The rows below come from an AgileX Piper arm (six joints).
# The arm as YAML. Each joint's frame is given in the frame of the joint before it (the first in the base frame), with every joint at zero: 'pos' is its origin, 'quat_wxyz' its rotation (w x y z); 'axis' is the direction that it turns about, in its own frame. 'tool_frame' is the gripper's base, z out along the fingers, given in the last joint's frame.
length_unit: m
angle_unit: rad
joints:
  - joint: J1
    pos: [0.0, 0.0, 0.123]
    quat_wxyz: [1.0, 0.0, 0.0, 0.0]
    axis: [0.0, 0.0, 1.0]
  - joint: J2
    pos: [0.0, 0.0, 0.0]
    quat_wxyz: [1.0, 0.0, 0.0, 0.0]
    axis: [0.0, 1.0, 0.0]
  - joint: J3
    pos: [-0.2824, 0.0, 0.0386]
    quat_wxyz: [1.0, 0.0, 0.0, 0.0]
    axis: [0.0, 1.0, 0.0]
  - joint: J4
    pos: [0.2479, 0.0, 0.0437]
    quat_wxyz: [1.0, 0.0, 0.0, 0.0]
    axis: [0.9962, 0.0, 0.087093]
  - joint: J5
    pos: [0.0, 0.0, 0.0]
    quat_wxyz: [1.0, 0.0, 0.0, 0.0]
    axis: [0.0, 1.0, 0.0]
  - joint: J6
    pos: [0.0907, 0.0, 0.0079]
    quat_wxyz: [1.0, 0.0, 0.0, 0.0]
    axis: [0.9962, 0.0, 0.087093]
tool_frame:
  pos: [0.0, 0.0, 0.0]
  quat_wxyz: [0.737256, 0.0, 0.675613, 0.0]
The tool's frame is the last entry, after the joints.
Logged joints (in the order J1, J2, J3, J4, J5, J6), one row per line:
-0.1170, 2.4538, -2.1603, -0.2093, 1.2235, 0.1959
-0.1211, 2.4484, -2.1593, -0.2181, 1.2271, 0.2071
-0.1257, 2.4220, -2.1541, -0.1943, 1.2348, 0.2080
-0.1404, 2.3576, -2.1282, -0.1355, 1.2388, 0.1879
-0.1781, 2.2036, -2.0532, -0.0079, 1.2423, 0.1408
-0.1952, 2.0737, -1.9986, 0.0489, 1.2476, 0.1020
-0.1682, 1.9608, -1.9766, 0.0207, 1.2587, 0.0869
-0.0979, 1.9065, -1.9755, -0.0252, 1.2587, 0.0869
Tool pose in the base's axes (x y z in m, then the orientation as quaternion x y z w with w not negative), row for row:
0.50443, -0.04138, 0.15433, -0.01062, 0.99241, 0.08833, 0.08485
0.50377, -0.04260, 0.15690, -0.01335, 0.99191, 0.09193, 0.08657
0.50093, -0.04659, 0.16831, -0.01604, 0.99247, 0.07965, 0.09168
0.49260, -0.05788, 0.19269, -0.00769, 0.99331, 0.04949, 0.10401
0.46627, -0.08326, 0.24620, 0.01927, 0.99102, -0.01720, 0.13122
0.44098, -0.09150, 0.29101, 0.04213, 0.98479, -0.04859, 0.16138
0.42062, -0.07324, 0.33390, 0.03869, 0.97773, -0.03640, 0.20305
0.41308, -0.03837, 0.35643, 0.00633, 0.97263, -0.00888, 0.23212
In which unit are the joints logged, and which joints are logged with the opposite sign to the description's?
The joints are logged in radians. Opposite sign: J4, J6.
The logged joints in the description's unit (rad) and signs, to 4 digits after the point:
-0.1170, 2.4538, -2.1603, 0.2093, 1.2235, -0.1959
-0.1211, 2.4484, -2.1593, 0.2181, 1.2271, -0.2071
-0.1257, 2.4220, -2.1541, 0.1943, 1.2348, -0.2080
-0.1404, 2.3576, -2.1282, 0.1355, 1.2388, -0.1879
-0.1781, 2.2036, -2.0532, 0.0079, 1.2423, -0.1408
-0.1952, 2.0737, -1.9986, -0.0489, 1.2476, -0.1020
-0.1682, 1.9608, -1.9766, -0.0207, 1.2587, -0.0869
-0.0979, 1.9065, -1.9755, 0.0252, 1.2587, -0.0869

